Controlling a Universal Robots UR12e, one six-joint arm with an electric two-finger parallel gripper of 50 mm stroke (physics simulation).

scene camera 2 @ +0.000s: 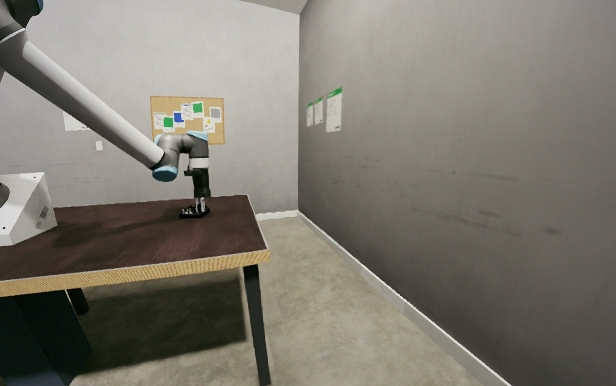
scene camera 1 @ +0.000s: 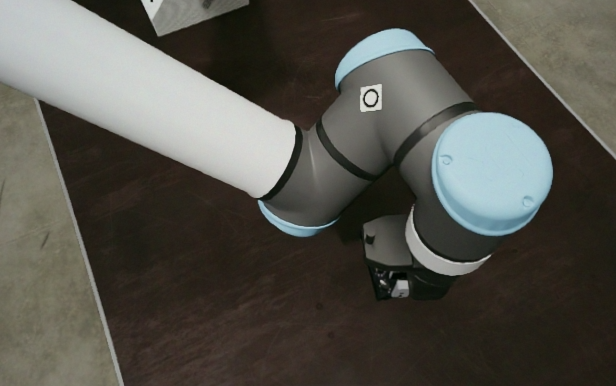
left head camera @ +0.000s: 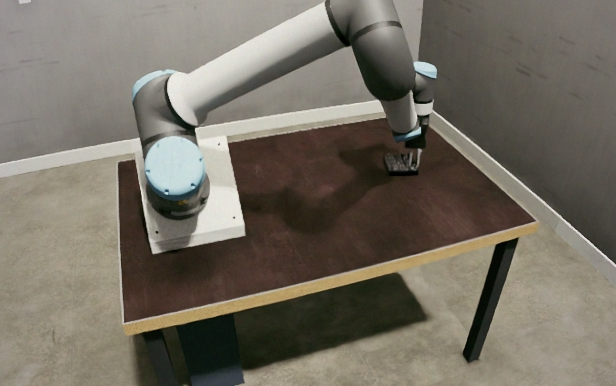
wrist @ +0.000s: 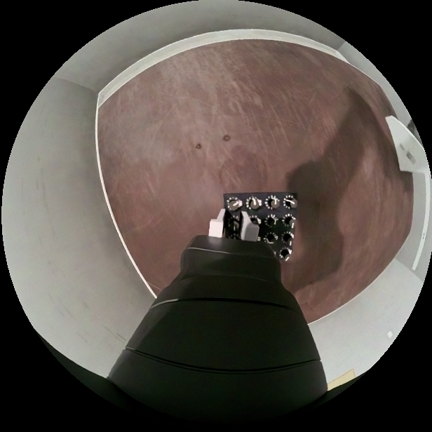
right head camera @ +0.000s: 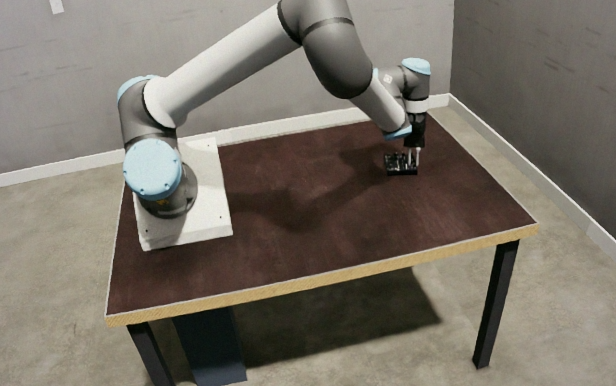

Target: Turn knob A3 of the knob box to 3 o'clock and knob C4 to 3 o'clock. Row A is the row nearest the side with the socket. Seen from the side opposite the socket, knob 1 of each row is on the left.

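The black knob box lies on the table with several dark knobs in rows, each ringed by white marks. In the wrist view, a knob at the box's upper left corner and a knob at its upper right show clearly. My gripper is open, its pale fingers low over the box's left part in the wrist view, with a knob showing in the gap, ungripped. The fingers and gripper body hide the lower left knobs. The socket is not discernible, so I cannot tell which knobs are A3 and C4.
The dark red-brown table has a pale wooden edge. The white base block carries the arm at the other end. Grey walls stand behind the table. The arm's shadow falls beside the box.
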